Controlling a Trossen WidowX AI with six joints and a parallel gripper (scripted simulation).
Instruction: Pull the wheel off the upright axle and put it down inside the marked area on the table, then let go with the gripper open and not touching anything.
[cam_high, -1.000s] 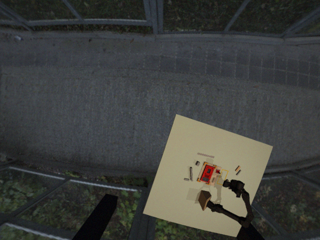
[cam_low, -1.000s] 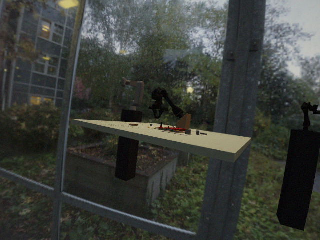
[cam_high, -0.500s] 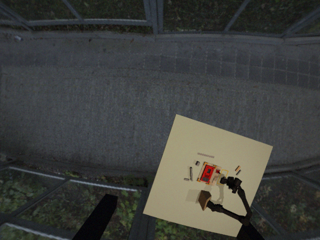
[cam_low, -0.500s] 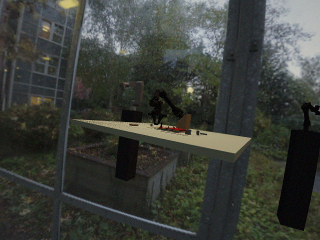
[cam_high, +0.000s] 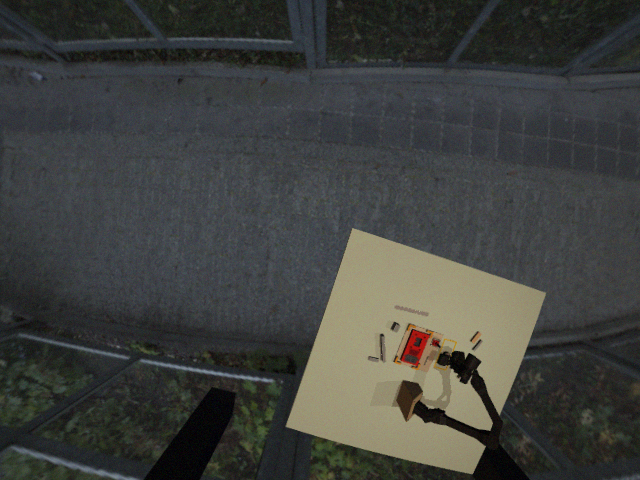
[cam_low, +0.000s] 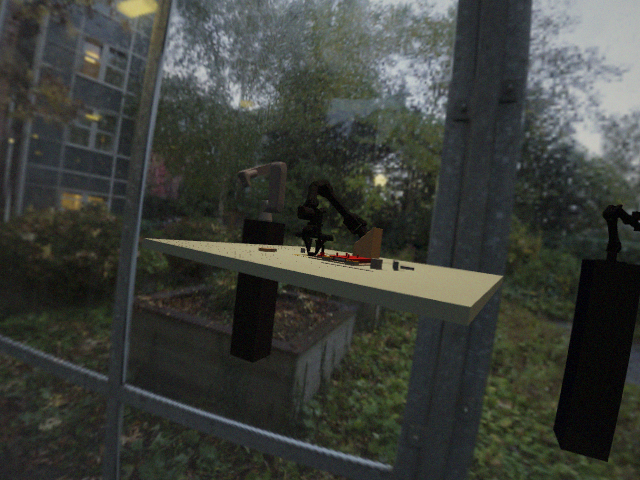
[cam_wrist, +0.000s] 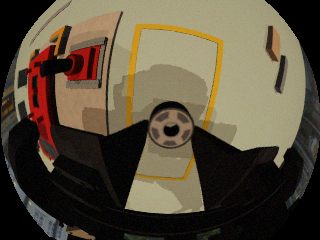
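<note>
Now: gripper tip right at the dark wheel.
</note>
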